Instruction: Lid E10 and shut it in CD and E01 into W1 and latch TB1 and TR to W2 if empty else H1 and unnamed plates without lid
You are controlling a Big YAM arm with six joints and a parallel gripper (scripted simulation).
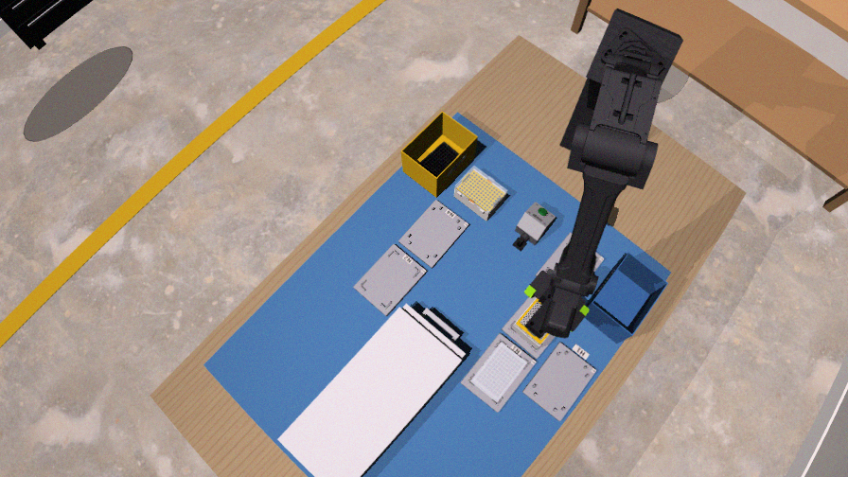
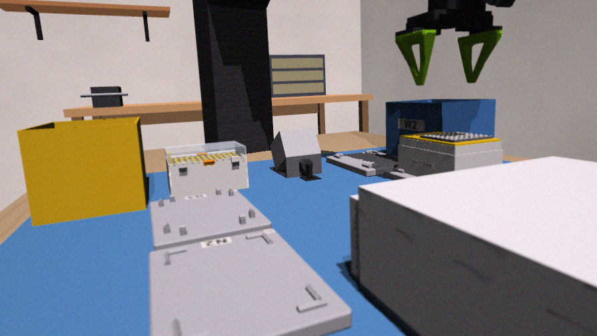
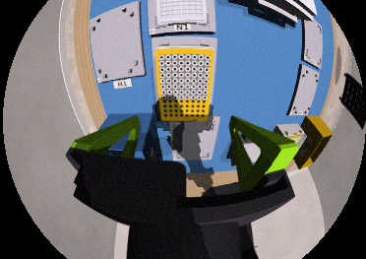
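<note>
Now: hand 1 cm to the left of the tip rack TR and 11 cm above it. From my hand the other things lie so: nest H1 (6 cm ahead, 16 cm to the left, 16 cm below); then lid park LP (17 cm behind, 6 cm to the right, 16 cm below); then blue bin W2 (20 cm behind, 9 cm to the left, 12 cm below).
</note>
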